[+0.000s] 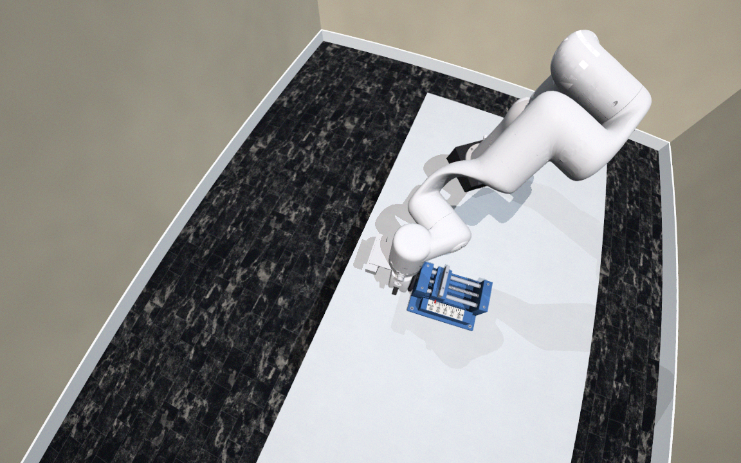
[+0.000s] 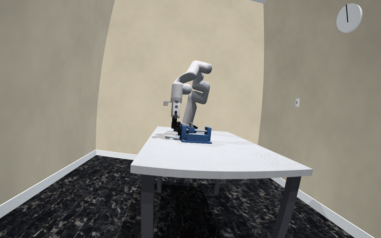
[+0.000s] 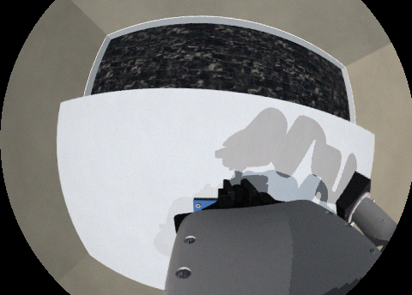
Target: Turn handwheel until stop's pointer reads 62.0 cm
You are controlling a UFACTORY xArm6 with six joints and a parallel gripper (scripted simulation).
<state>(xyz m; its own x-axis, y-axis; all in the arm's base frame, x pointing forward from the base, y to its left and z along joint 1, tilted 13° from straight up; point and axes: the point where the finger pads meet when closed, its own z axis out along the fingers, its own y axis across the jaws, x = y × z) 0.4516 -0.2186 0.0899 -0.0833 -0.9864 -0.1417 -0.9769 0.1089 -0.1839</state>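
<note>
Right now my hand is 120 mm to the right of the stop and 10 mm above it. The rest, counted from my hand: handwheel (20 mm to the left, 10 mm below).
</note>
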